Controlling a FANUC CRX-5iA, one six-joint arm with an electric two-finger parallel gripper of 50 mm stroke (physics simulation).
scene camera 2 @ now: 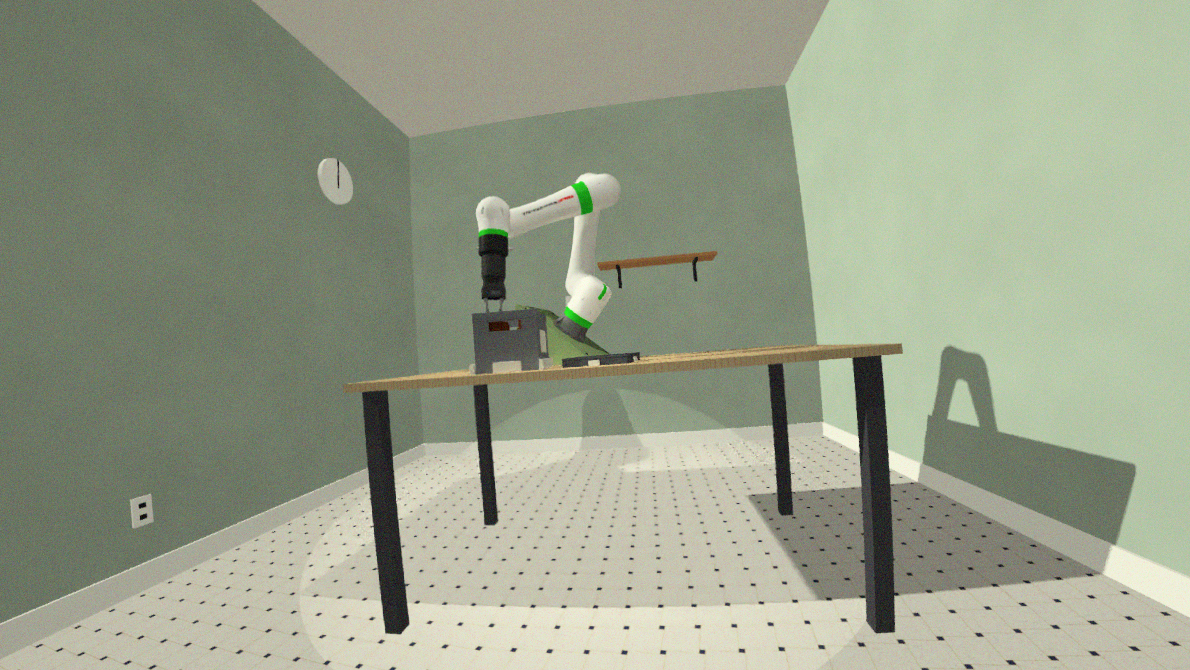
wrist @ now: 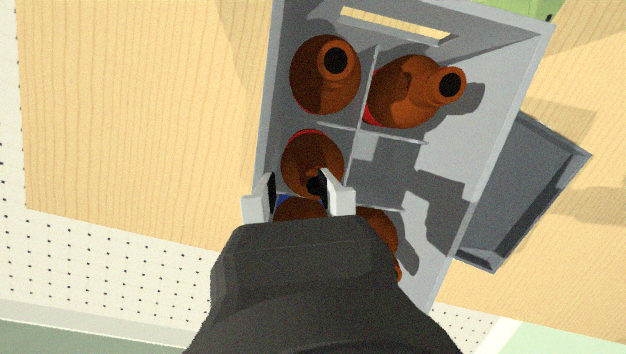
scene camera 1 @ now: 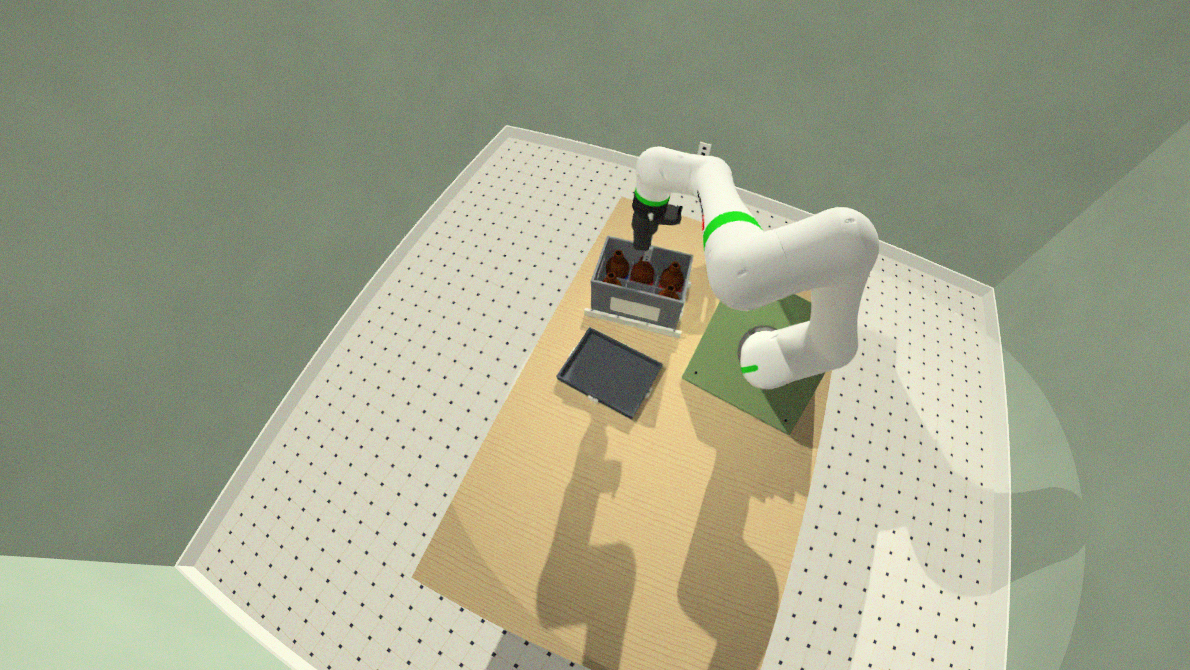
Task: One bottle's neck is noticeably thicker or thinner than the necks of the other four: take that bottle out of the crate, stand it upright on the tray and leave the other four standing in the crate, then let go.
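Places are measured from the arm's base along level axes (x ahead, y left, z up), in metres.
Pixels of known places: gripper, fingertip midpoint: [wrist: 296, 182] [scene camera 1: 645, 254]; arm's base, origin of the base link: [scene camera 2: 568, 332].
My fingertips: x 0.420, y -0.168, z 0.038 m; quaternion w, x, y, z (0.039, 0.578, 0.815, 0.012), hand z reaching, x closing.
Note:
For each thing: its top centre in the pictures, then the offset to it from my fingertips. Level surfaces: height alone.
- grey crate, middle of its top: [wrist: 371, 192] [scene camera 1: 644, 267] [scene camera 2: 512, 315] 0.012 m back, 0.058 m left, 0.012 m up
- middle bottle, middle of its top: [wrist: 316, 185] [scene camera 1: 644, 258] 0.002 m back, 0.017 m left, 0.000 m up
- dark tray, middle of its top: [wrist: 497, 199] [scene camera 1: 610, 369] [scene camera 2: 603, 355] 0.019 m back, 0.339 m left, 0.138 m down
- wooden table, its level: 0.164 m down
The grey crate [scene camera 1: 597, 297] [scene camera 2: 507, 351] [wrist: 265, 100] holds five brown bottles upright. Its back row has a right bottle [scene camera 1: 672, 274] [wrist: 305, 75], a middle bottle [scene camera 1: 642, 272] [wrist: 305, 155] and a left bottle [scene camera 1: 617, 266] [wrist: 295, 207]. Its front row has a right bottle [wrist: 405, 105] and a left bottle [scene camera 1: 611, 280] [wrist: 380, 227]; the front middle cell is empty. My gripper [scene camera 1: 646, 255] [scene camera 2: 493, 307] [wrist: 296, 182] is open and empty, pointing down over the back row near the middle bottle's neck, fingertips about rim height. It hides the left bottles' necks in the wrist view. The dark tray [scene camera 1: 609, 372] [scene camera 2: 601, 360] [wrist: 520, 175] is empty.
The crate and tray stand on the wooden table [scene camera 1: 499, 499] [scene camera 2: 749, 353] [wrist: 125, 100], the tray in front of the crate. The green base plate [scene camera 1: 712, 366] carries the arm, right of both. The crate's walls and thin dividers surround the bottles closely.

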